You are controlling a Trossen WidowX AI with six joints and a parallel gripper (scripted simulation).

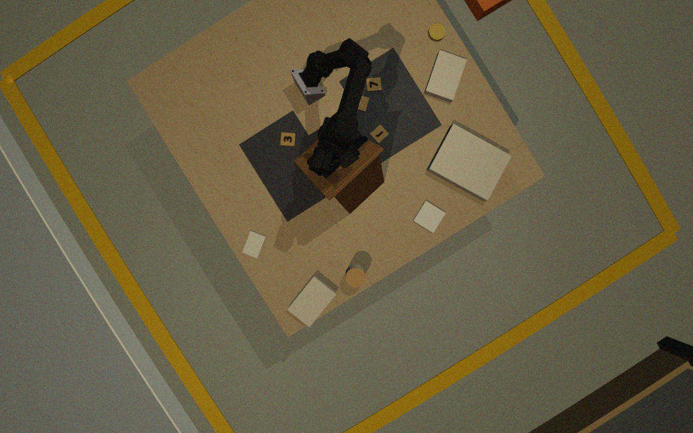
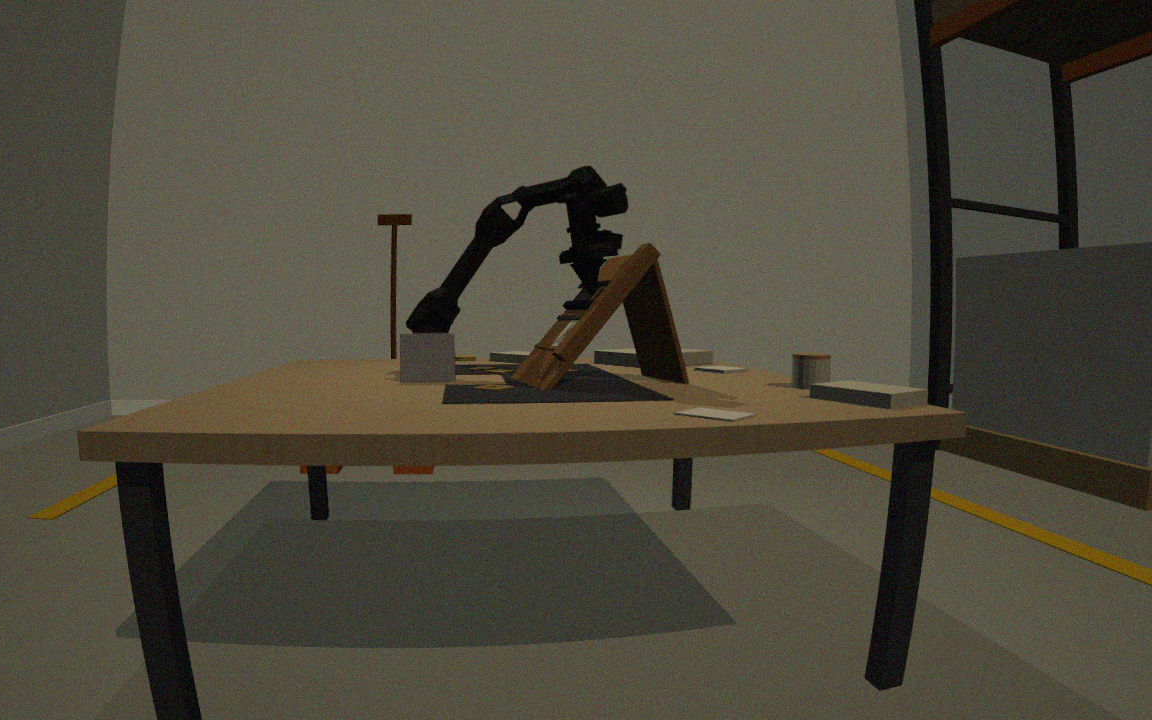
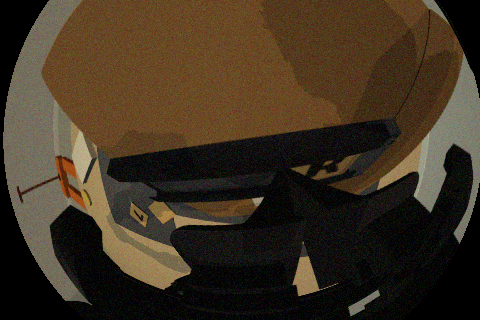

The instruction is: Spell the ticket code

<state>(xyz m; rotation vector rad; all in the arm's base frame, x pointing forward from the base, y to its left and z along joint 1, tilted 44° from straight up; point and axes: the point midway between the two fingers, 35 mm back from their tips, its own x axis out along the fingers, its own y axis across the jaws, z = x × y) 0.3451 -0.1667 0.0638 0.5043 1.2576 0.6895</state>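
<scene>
Right now my gripper tip is 30 mm past the j tile, 220 mm to the right of it and 180 mm above it. Also, from my gripper tip: white box 270 mm ahead, 470 mm to the left, 160 mm below; then white ticket 50 mm behind, 20 mm to the right, 80 mm below; then dark mat 150 mm behind, 80 mm to the left, 180 mm below.
</scene>
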